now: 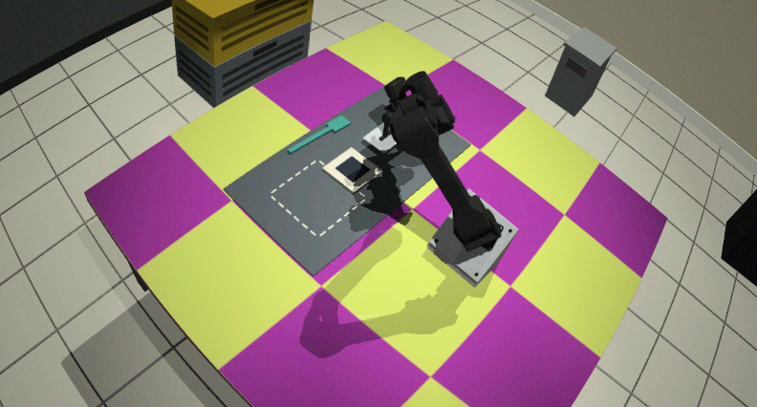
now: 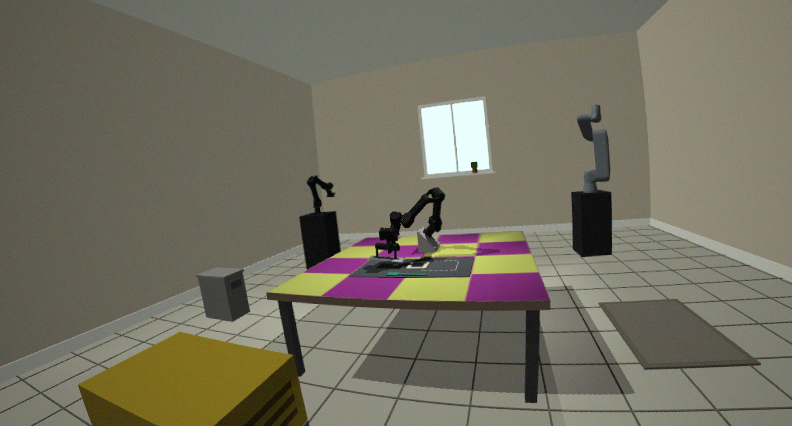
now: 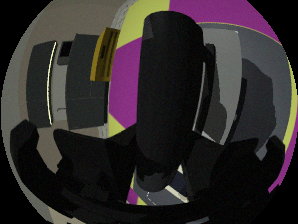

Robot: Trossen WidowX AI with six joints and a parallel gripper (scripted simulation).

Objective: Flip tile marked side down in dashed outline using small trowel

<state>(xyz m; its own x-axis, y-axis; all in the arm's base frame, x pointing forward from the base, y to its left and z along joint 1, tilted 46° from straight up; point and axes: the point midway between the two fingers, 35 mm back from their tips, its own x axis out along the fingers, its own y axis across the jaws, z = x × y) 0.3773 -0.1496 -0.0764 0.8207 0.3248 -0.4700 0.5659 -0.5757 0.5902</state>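
My gripper tip is now 160 mm to the right of the tile, 90 mm above it and 20 mm past it. From my gripper tip the other things lie so: teal trowel 130 mm ahead, 100 mm to the left, 90 mm below; grey mat 130 mm to the left, 110 mm below, 10 mm behind.
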